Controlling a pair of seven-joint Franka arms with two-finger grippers.
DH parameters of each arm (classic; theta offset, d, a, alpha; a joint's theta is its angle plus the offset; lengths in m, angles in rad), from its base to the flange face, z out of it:
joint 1: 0 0.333 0 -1.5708
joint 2: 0 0 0 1.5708
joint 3: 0 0.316 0.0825 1.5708
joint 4: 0 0 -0.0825 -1.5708
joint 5: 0 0.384 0 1.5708
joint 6: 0 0 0.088 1.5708
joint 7: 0 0.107 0 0
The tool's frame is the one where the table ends.
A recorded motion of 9 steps. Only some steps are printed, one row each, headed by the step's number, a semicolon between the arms.
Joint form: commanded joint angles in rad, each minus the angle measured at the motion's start. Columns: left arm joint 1, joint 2, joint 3, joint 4, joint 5, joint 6, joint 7; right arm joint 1, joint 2, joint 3, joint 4, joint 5, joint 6, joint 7.
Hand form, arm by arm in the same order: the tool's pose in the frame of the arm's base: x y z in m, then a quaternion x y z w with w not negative. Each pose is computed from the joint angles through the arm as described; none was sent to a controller.
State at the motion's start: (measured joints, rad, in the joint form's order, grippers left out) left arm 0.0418 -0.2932 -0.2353 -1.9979 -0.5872 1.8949 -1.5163; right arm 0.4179 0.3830 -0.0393 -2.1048 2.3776 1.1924 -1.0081
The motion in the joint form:
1: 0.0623 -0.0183 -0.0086 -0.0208 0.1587 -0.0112 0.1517; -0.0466 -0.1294 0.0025 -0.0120 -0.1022 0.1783 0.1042
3: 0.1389 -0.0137 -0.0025 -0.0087 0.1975 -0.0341 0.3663; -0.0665 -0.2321 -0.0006 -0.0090 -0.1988 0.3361 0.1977
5: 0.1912 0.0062 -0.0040 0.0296 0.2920 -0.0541 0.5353; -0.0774 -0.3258 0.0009 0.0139 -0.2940 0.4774 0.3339
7: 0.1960 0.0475 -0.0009 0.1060 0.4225 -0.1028 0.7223; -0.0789 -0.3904 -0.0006 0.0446 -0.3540 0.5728 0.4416
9: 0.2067 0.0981 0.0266 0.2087 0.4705 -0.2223 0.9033; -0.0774 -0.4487 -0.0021 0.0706 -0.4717 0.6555 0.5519
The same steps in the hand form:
1: 0.4715 -0.1122 0.5982 0.77309 0.60510 -0.05464 0.18222; 0.5243 0.2824 0.4082 -0.45927 0.00258 -0.05074 0.88684
3: 0.4788 -0.0707 0.5992 0.81813 0.54866 -0.02376 0.17050; 0.5254 0.2655 0.4456 -0.51910 0.00932 -0.04618 0.85342
5: 0.4870 -0.0400 0.6049 0.86084 0.49077 0.01481 0.13374; 0.5241 0.2530 0.4898 -0.56820 0.02267 -0.03336 0.82190
7: 0.4971 -0.0259 0.6165 0.91292 0.39864 0.04412 0.07562; 0.5227 0.2439 0.5292 -0.59433 0.03526 -0.03125 0.80284
9: 0.5034 -0.0014 0.6307 0.94426 0.32486 0.02497 0.04705; 0.5159 0.2364 0.5610 -0.63600 0.03794 -0.02520 0.77034

